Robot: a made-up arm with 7 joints. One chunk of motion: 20 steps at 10 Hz.
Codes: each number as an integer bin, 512 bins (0 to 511) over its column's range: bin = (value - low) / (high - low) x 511, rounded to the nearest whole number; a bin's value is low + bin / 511 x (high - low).
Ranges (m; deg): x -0.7..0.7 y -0.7..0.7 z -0.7..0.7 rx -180..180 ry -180..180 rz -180..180
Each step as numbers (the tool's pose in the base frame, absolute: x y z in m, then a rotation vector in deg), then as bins.
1 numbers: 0.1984 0.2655 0.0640 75.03 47.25 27.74
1 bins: 328 352 279 362 323 295
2 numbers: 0.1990 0.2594 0.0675 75.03 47.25 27.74
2 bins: 328 350 280 362 323 295
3 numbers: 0.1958 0.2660 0.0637 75.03 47.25 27.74
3 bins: 327 353 279 362 323 295
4 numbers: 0.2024 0.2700 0.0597 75.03 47.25 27.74
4 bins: 329 354 277 362 323 295
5 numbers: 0.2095 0.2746 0.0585 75.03 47.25 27.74
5 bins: 332 356 277 362 323 295
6 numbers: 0.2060 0.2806 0.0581 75.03 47.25 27.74
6 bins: 331 358 277 362 323 295
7 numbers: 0.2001 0.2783 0.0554 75.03 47.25 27.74
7 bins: 329 357 276 362 323 295
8 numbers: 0.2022 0.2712 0.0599 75.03 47.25 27.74
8 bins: 329 354 277 362 323 295
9 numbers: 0.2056 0.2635 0.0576 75.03 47.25 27.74
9 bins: 331 352 277 362 323 295
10 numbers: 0.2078 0.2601 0.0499 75.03 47.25 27.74
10 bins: 331 350 274 362 323 295
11 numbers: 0.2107 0.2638 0.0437 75.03 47.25 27.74
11 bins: 332 352 271 362 323 295
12 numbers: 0.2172 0.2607 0.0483 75.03 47.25 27.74
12 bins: 335 351 273 362 323 295
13 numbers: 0.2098 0.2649 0.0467 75.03 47.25 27.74
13 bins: 332 352 273 362 323 295
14 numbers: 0.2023 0.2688 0.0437 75.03 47.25 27.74
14 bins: 329 354 271 362 323 295
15 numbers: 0.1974 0.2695 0.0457 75.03 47.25 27.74
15 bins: 328 354 272 362 323 295
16 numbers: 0.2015 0.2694 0.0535 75.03 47.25 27.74
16 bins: 329 354 275 362 323 295
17 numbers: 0.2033 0.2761 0.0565 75.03 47.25 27.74
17 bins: 330 356 276 362 323 295
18 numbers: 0.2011 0.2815 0.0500 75.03 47.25 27.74
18 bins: 329 358 274 362 323 295
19 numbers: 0.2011 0.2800 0.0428 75.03 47.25 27.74
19 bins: 329 358 271 362 323 295
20 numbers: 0.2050 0.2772 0.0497 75.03 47.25 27.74
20 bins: 330 357 274 362 323 295
